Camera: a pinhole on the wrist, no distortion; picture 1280 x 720 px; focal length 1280.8 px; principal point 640.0 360.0 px. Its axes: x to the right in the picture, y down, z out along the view. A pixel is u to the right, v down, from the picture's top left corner.
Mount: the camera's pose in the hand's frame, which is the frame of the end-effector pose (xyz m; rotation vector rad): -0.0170 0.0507 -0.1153 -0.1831 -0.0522 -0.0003
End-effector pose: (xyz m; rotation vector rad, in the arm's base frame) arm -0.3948 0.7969 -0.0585 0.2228 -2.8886 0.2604
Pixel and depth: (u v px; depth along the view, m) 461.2 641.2 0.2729
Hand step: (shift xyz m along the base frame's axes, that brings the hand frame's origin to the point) 0.0090 0.1367 -0.1756
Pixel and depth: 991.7 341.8 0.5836
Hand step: -0.2347 0.0405 -0.4438
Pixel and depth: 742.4 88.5 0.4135
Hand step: -0.0676 -0.0200 -0.3029
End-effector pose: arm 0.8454 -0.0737 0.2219 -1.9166 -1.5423 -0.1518
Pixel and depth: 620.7 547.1 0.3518
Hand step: 0.0699 0.0755 -0.2588
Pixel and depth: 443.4 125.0 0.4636
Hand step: -0.0950 0.0981 -0.3469
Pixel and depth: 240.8 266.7 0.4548
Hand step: -0.0646 0.0242 -0.3839
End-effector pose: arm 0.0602 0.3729 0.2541 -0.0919 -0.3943 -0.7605
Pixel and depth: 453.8 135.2 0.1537
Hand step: -0.0077 0.0774 0.0214
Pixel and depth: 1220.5 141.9 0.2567
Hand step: 0.0465 0.0173 0.1750
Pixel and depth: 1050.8 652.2 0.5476
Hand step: 0.1452 0.2039 0.4434
